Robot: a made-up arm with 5 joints.
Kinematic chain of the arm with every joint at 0, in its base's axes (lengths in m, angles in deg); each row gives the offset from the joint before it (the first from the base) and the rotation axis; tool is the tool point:
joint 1: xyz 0 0 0.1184 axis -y
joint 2: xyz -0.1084 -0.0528 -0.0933 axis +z
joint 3: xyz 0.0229 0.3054 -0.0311 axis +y
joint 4: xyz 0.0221 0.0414 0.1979 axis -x
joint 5: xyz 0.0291 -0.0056 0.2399 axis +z
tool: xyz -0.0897 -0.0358 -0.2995
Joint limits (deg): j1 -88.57..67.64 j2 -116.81..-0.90 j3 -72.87..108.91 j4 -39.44..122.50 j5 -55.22..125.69
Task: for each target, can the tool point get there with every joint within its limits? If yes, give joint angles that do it. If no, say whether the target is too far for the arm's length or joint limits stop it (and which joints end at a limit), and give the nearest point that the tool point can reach.
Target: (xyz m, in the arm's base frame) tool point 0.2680 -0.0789 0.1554
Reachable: yes | joints 25.83 -46.98 53.84 50.66 107.20
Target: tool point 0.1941 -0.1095 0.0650
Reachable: yes | joints -16.32 -103.35 -1.57 -13.59 4.10
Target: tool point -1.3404 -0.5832 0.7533
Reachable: no: too far | nearest point -0.3271 -0.4014 0.0666 | short by 1.237 m
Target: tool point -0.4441 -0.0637 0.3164
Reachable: no: joint limits stop it (at a limit: joint 2, joint 3) | nearest point -0.2908 0.1968 0.2480 | short by 0.310 m
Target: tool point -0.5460 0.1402 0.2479
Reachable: no: joint limits stop it (at a limit: joint 2, joint 3) | nearest point -0.3499 0.2426 0.2014 | short by 0.226 m
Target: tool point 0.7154 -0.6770 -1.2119
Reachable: no: too far | nearest point 0.1997 -0.2717 -0.2529 | short by 1.162 m
